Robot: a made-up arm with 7 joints. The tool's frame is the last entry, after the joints.
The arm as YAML. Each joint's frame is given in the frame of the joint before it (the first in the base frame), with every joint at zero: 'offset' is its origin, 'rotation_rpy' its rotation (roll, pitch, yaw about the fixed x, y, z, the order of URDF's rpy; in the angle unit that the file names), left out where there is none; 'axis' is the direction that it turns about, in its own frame. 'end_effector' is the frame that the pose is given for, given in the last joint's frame.
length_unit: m
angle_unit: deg
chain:
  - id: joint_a
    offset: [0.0, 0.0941, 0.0]
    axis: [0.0, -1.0, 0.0]
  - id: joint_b
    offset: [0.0, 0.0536, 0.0]
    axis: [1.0, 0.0, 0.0]
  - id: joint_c
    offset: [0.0, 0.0, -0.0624]
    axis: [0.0, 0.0, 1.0]
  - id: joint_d
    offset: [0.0, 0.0, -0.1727]
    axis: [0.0, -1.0, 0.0]
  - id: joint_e
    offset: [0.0, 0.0, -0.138]
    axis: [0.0, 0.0, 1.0]
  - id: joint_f
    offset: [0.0, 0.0, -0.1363]
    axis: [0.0, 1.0, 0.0]
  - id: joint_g
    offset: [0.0, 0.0, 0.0]
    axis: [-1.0, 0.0, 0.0]
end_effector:
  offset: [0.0, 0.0, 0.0]
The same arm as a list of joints. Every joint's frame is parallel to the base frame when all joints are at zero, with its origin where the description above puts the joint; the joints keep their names.
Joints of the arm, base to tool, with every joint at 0 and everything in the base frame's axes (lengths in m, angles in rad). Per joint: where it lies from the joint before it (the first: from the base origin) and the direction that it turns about. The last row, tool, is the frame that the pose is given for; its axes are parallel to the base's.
joint_a: xyz 0 0.0941 0 axis -y
joint_b: xyz 0 0.0536 0 axis +x
joint_c: xyz 0 0 -0.0624 axis +z
joint_d: xyz 0 0 -0.1727 axis -y
joint_e: xyz 0 0 -0.138 axis +z
joint_f: xyz 0 0 -0.1363 axis +y
joint_g: xyz 0 0 0 axis -x
tool: xyz 0 0 0

